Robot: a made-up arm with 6 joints. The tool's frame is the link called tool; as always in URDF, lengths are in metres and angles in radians.
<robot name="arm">
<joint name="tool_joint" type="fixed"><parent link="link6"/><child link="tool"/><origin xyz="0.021 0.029 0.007" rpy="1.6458 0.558 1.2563"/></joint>
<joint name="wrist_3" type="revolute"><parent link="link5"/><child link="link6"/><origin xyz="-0.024 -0.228 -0.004"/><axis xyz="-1 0 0"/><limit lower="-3.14" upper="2.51"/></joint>
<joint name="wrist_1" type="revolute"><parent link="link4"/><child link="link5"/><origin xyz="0.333 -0.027 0.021"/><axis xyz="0 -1 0"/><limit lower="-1.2" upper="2.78"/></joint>
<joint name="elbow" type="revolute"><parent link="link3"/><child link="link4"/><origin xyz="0.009 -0.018 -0.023"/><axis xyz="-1 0 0"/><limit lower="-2.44" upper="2.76"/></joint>
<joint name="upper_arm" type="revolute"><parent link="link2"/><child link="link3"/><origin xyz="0.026 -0.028 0.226"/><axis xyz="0 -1 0"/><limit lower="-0.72" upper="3.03"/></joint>
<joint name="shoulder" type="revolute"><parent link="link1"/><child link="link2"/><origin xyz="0.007 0.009 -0.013"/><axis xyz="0 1 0"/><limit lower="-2.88" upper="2.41"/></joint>
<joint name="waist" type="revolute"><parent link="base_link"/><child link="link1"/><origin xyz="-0.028 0.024 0.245"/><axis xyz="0 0 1"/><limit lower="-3.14" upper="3.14"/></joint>
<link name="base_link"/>
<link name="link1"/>
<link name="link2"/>
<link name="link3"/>
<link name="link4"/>
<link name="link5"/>
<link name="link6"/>
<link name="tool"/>
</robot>
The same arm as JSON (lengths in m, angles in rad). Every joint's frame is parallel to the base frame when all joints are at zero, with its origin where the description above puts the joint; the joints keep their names.
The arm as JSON. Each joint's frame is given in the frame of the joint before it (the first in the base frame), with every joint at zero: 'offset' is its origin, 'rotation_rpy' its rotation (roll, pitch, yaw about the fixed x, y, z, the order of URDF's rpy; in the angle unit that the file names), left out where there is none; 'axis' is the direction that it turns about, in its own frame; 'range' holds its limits. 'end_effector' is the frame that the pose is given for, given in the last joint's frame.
{"length_unit": "m", "angle_unit": "rad", "chain": [
  {"id": "waist", "offset": [-0.028, 0.024, 0.245], "axis": [0.0, 0.0, 1.0], "range": [-3.14, 3.14]},
  {"id": "shoulder", "offset": [0.007, 0.009, -0.013], "axis": [0.0, 1.0, 0.0], "range": [-2.88, 2.41]},
  {"id": "upper_arm", "offset": [0.026, -0.028, 0.226], "axis": [0.0, -1.0, 0.0], "range": [-0.72, 3.03]},
  {"id": "elbow", "offset": [0.009, -0.018, -0.023], "axis": [-1.0, 0.0, 0.0], "range": [-2.44, 2.76]},
  {"id": "wrist_1", "offset": [0.333, -0.027, 0.021], "axis": [0.0, -1.0, 0.0], "range": [-1.2, 2.78]},
  {"id": "wrist_3", "offset": [-0.024, -0.228, -0.004], "axis": [-1.0, 0.0, 0.0], "range": [-3.14, 2.51]}
], "end_effector": {"offset": [0.021, 0.029, 0.007], "rotation_rpy": [1.6458, 0.558, 1.2563]}}

